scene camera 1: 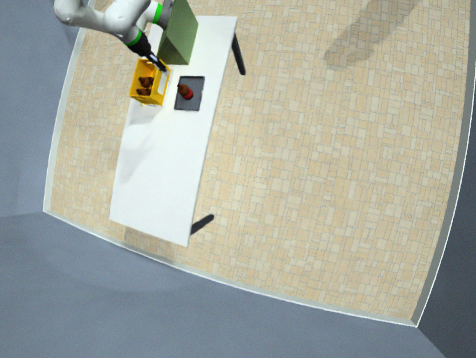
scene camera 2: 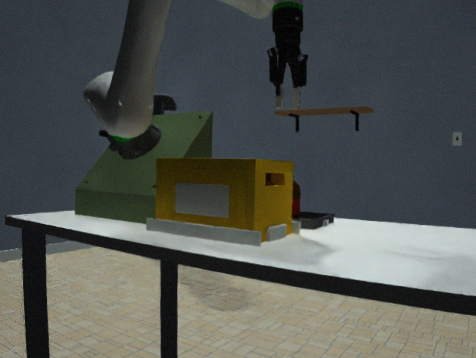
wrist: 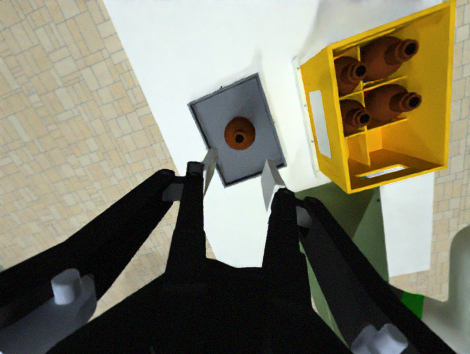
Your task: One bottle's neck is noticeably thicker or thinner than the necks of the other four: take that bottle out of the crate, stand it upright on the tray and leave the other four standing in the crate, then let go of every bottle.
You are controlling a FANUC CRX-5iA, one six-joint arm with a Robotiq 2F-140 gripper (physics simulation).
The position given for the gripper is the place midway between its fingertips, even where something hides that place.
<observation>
In view: the gripper [scene camera 2: 288, 108], a glass bottle [wrist: 239, 133], a glass bottle [wrist: 384, 56] and a glass bottle [wrist: 349, 71].
The gripper is seen too in the wrist view [wrist: 239, 165].
</observation>
